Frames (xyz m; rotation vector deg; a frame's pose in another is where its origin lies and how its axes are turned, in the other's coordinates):
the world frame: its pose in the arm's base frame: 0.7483 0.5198 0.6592 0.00 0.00 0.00
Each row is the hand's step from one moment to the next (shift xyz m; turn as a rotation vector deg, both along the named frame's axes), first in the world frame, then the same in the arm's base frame.
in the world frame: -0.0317 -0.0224 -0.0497 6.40 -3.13 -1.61
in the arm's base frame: -0.0317 -0.0224 -0.0497 6.40 -3.13 -1.61
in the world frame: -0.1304 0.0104 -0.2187 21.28 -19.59 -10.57
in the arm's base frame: -0.1304 0.0104 -0.2187 21.28 -19.59 -10.57
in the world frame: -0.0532 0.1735 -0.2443 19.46 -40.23 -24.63
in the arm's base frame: -0.0532 0.1735 -0.2443 19.46 -40.23 -24.63
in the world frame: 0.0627 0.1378 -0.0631 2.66 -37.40 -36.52
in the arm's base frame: 0.0627 0.1378 -0.0631 2.66 -37.40 -36.52
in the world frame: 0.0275 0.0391 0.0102 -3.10 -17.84 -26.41
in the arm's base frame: 0.0275 0.0391 0.0102 -3.10 -17.84 -26.41
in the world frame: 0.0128 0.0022 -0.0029 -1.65 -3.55 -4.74
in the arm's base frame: 0.0128 0.0022 -0.0029 -1.65 -3.55 -4.74
